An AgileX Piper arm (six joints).
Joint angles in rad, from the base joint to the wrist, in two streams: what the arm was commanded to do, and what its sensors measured. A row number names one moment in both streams.
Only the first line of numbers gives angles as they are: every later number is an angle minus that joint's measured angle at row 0.
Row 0, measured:
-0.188, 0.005, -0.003, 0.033, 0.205, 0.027
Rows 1 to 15, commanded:
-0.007, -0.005, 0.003, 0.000, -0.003, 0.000
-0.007, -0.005, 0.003, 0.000, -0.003, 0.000
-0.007, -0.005, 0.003, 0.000, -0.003, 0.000
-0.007, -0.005, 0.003, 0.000, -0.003, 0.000
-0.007, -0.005, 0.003, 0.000, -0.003, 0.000
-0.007, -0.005, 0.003, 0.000, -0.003, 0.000
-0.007, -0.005, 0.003, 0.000, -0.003, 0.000
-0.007, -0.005, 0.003, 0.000, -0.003, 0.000
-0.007, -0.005, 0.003, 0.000, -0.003, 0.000
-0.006, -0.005, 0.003, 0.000, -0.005, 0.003
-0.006, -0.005, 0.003, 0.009, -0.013, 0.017
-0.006, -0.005, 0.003, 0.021, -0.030, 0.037
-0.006, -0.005, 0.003, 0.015, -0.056, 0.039
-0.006, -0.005, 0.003, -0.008, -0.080, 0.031
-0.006, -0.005, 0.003, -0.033, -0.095, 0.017
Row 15, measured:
0.000, 0.000, 0.000, 0.012, -0.021, 0.022
